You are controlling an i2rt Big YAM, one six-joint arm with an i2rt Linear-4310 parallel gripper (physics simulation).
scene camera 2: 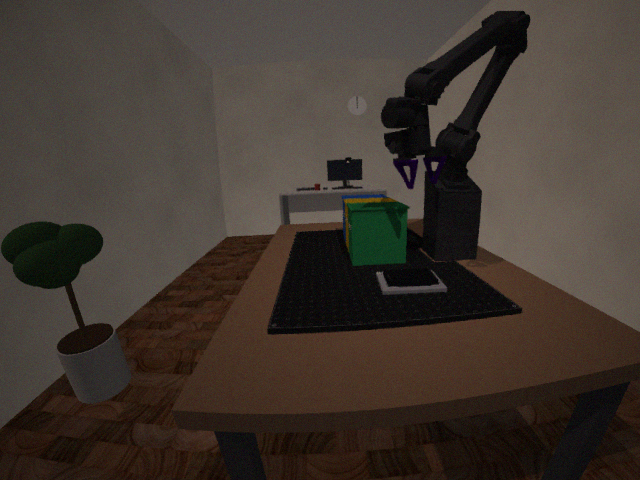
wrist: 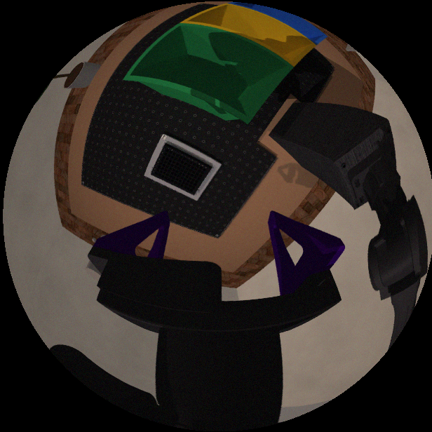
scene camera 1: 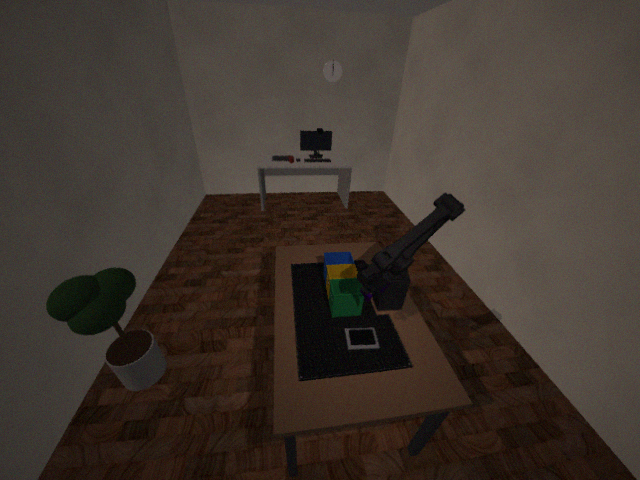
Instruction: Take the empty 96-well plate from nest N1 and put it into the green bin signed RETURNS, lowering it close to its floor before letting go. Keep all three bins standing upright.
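Frame: origin at the arm's base, x right, y back, z down, level; centimetres.
Seen in the pictures: gripper, fingertip midpoint: (scene camera 2: 422, 186) (scene camera 1: 374, 296); arm's base at its link origin: (scene camera 2: 451, 180) (scene camera 1: 394, 270).
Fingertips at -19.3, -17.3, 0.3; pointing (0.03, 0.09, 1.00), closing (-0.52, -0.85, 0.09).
Note:
Offsets run from my fingertips to a thing's top centre, as dx, dy, dz. Level surfaces: height alone.
The dark gridded 96-well plate @[-6.2, -4.5, +22.1] (scene camera 1: 361, 337) (scene camera 2: 410, 277) (wrist: 181, 169) sits in a pale rectangular nest @[-6.2, -4.5, +23.2] (scene camera 1: 363, 347) (scene camera 2: 413, 290) (wrist: 192, 151). I cannot read a nest label or see into the wells. The green bin @[+15.4, -9.9, +6.7] (scene camera 1: 346, 305) (scene camera 2: 377, 235) (wrist: 235, 90) stands upright behind the nest; its sign is not readable. The yellow bin @[+28.5, -10.1, +6.7] (scene camera 1: 341, 271) and the blue bin @[+41.6, -10.3, +6.7] (scene camera 1: 338, 257) (wrist: 295, 22) stand upright in a row behind it. My gripper (scene camera 2: 422, 184) (wrist: 218, 216) is open and empty, high above and to the right of the green bin in the second scene view, well away from the plate.
The nest and bins stand on a black perforated mat @[dz +24.7] (scene camera 1: 312, 330) (scene camera 2: 320, 299) (wrist: 115, 145) on a brown table @[dz +26.0] (scene camera 1: 361, 403) (scene camera 2: 361, 361). The arm's dark base (scene camera 1: 390, 291) (scene camera 2: 451, 222) (wrist: 340, 135) stands right of the bins. A dark object (wrist: 312, 75) lies between base and bins.

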